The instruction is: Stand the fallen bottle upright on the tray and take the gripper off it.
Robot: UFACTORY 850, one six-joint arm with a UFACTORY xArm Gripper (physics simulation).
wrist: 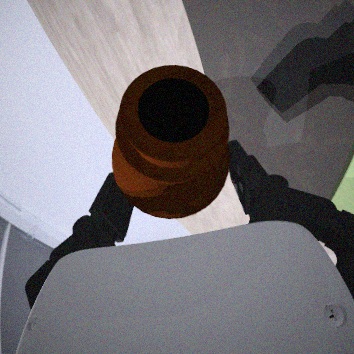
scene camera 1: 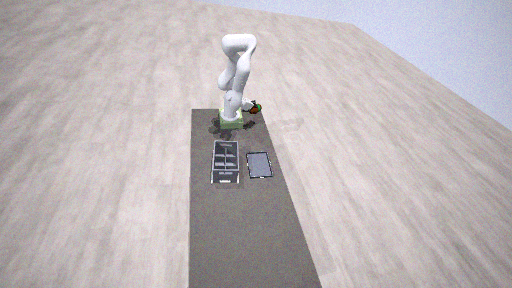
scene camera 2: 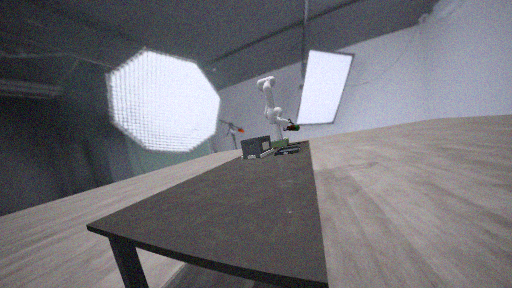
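The bottle [scene camera 1: 255,109] [scene camera 2: 294,128] [wrist: 171,195], brown-orange with a green part, is held in the air beside the robot's base, near the far right table edge in scene camera 1. My gripper [scene camera 1: 253,106] [scene camera 2: 290,126] [wrist: 174,172] is shut on it, one black finger on each side. In the wrist view the bottle's dark round mouth faces the camera and its green part is hidden. The bottle looks tilted well over; its exact angle is too small to tell. The grey tray [scene camera 1: 259,165] [scene camera 2: 287,151] lies on the table, apart from the bottle, with nothing standing on it.
A dark grey crate with compartments [scene camera 1: 226,176] [scene camera 2: 255,148] stands beside the tray, to its left in scene camera 1. The green robot base [scene camera 1: 231,123] [scene camera 2: 281,143] [wrist: 348,192] is at the far end of the table [scene camera 1: 240,225] [scene camera 2: 240,210].
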